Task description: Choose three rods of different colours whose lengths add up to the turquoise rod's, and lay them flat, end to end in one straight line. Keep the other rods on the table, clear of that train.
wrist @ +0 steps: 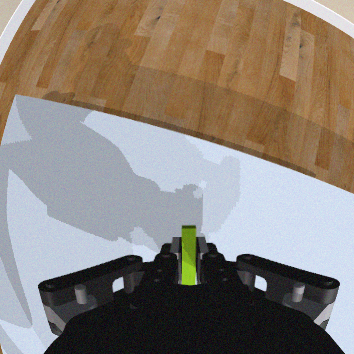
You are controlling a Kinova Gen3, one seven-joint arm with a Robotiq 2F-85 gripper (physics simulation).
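Places are measured from the arm's base along level axes (x ahead, y left, z up), in millimetres.
Where they show: gripper, fingertip midpoint: [188, 248].
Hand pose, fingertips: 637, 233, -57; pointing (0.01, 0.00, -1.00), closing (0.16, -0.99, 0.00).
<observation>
After its pixels a point has its place, as x, y, z.
A lime-green rod [188, 252] {638, 233, -47} stands out between my fingertips in the lower middle of the wrist view, its long side pointing away from the gripper body. My gripper [188, 248] {637, 233, -57} is shut on this rod, with one finger pad against each side. The near end of the rod is hidden behind the gripper body. Whether the rod touches the table cannot be told. The turquoise rod and rods of other colours do not show in this view.
The pale blue-white table top [285, 215] {672, 162, -57} lies around and beyond the gripper, with the arm's grey shadows across its left and middle. Its far edge runs slantwise across the view, with wooden floor [185, 45] beyond it.
</observation>
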